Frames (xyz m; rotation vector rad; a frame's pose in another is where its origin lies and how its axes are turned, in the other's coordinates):
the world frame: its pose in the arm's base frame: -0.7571 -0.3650 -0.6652 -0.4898 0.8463 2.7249
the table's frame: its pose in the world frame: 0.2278 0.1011 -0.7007 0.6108 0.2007 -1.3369
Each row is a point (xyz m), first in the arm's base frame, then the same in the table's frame.
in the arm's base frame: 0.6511 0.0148 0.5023
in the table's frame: -0.9281 -1.4001 1.7684
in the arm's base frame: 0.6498 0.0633 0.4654
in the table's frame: -0.8746 -1.3853 1.7936
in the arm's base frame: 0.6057 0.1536 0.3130
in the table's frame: -0.7081 -1.3104 1.7956
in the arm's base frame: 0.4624 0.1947 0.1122
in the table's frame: -0.5372 -1.1457 1.7168
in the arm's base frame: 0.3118 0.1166 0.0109
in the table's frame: -0.5073 -1.0079 1.5784
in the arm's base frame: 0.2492 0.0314 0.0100
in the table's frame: -0.5542 -0.9654 1.4938
